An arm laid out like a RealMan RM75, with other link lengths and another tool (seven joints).
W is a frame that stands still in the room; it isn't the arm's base.
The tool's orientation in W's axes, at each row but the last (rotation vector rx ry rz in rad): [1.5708, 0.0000, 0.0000]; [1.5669, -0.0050, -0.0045]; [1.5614, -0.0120, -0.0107]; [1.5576, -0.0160, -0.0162]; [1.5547, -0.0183, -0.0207]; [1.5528, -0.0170, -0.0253]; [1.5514, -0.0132, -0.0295]
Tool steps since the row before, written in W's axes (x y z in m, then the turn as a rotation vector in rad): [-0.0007, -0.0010, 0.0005, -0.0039, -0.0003, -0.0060]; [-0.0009, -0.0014, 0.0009, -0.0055, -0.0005, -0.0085]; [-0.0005, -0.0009, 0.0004, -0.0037, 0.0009, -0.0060]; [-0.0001, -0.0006, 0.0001, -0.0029, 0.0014, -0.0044]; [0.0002, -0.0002, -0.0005, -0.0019, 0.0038, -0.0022]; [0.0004, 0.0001, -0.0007, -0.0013, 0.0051, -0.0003]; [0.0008, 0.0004, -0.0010, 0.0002, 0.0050, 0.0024]
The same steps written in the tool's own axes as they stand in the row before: [-0.0007, 0.0005, 0.0010, -0.0039, -0.0060, 0.0003]; [-0.0009, 0.0009, 0.0014, -0.0055, -0.0085, 0.0005]; [-0.0005, 0.0004, 0.0009, -0.0037, -0.0060, -0.0009]; [-0.0001, 0.0001, 0.0006, -0.0029, -0.0044, -0.0014]; [0.0002, -0.0005, 0.0002, -0.0020, -0.0021, -0.0038]; [0.0004, -0.0007, -0.0001, -0.0014, -0.0002, -0.0051]; [0.0008, -0.0010, -0.0004, 0.0000, 0.0025, -0.0050]
